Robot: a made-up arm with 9 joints. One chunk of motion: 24 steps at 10 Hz.
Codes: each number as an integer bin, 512 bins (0 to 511) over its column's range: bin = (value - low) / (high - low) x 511, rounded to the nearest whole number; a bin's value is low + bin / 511 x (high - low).
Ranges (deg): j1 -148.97..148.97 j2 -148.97..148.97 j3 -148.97..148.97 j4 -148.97..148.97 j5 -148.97..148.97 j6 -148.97..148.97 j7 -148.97..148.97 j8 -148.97..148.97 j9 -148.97..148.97
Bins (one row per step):
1: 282 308 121 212 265 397 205 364 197
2: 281 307 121 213 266 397 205 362 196
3: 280 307 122 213 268 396 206 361 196
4: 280 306 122 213 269 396 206 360 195
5: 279 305 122 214 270 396 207 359 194
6: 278 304 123 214 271 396 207 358 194
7: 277 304 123 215 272 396 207 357 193
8: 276 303 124 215 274 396 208 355 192
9: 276 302 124 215 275 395 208 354 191
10: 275 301 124 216 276 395 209 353 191
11: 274 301 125 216 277 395 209 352 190
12: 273 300 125 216 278 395 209 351 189
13: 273 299 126 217 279 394 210 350 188
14: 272 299 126 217 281 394 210 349 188
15: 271 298 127 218 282 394 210 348 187
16: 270 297 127 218 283 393 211 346 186
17: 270 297 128 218 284 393 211 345 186
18: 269 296 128 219 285 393 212 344 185
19: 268 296 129 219 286 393 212 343 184
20: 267 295 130 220 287 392 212 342 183
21: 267 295 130 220 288 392 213 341 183
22: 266 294 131 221 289 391 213 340 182
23: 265 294 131 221 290 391 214 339 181
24: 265 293 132 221 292 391 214 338 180
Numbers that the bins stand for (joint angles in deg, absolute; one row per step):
1: 15.45 30.61 -78.42 -25.36 5.54 82.50 -29.44 63.26 -34.11
2: 14.87 30.03 -78.42 -24.78 6.12 82.50 -29.44 62.10 -34.69
3: 14.28 30.03 -77.84 -24.78 7.29 81.92 -28.86 61.51 -34.69
4: 14.28 29.44 -77.84 -24.78 7.87 81.92 -28.86 60.93 -35.27
5: 13.70 28.86 -77.84 -24.20 8.45 81.92 -28.28 60.35 -35.86
6: 13.12 28.28 -77.25 -24.20 9.04 81.92 -28.28 59.76 -35.86
7: 12.54 28.28 -77.25 -23.61 9.62 81.92 -28.28 59.18 -36.44
8: 11.95 27.70 -76.67 -23.61 10.79 81.92 -27.70 58.01 -37.02
9: 11.95 27.11 -76.67 -23.61 11.37 81.34 -27.70 57.43 -37.61
10: 11.37 26.53 -76.67 -23.03 11.95 81.34 -27.11 56.85 -37.61
11: 10.79 26.53 -76.09 -23.03 12.54 81.34 -27.11 56.26 -38.19
12: 10.20 25.95 -76.09 -23.03 13.12 81.34 -27.11 55.68 -38.77
13: 10.20 25.36 -75.51 -22.45 13.70 80.75 -26.53 55.10 -39.36
14: 9.62 25.36 -75.51 -22.45 14.87 80.75 -26.53 54.52 -39.36
15: 9.04 24.78 -74.92 -21.86 15.45 80.75 -26.53 53.93 -39.94
16: 8.45 24.20 -74.92 -21.86 16.03 80.17 -25.95 52.77 -40.52
17: 8.45 24.20 -74.34 -21.86 16.62 80.17 -25.95 52.18 -40.52
18: 7.87 23.61 -74.34 -21.28 17.20 80.17 -25.36 51.60 -41.11
19: 7.29 23.61 -73.76 -21.28 17.78 80.17 -25.36 51.02 -41.69
20: 6.71 23.03 -73.17 -20.70 18.37 79.59 -25.36 50.43 -42.27
21: 6.71 23.03 -73.17 -20.70 18.95 79.59 -24.78 49.85 -42.27
22: 6.12 22.45 -72.59 -20.12 19.53 79.00 -24.78 49.27 -42.85
23: 5.54 22.45 -72.59 -20.12 20.12 79.00 -24.20 48.68 -43.44
24: 5.54 21.86 -72.01 -20.12 21.28 79.00 -24.20 48.10 -44.02

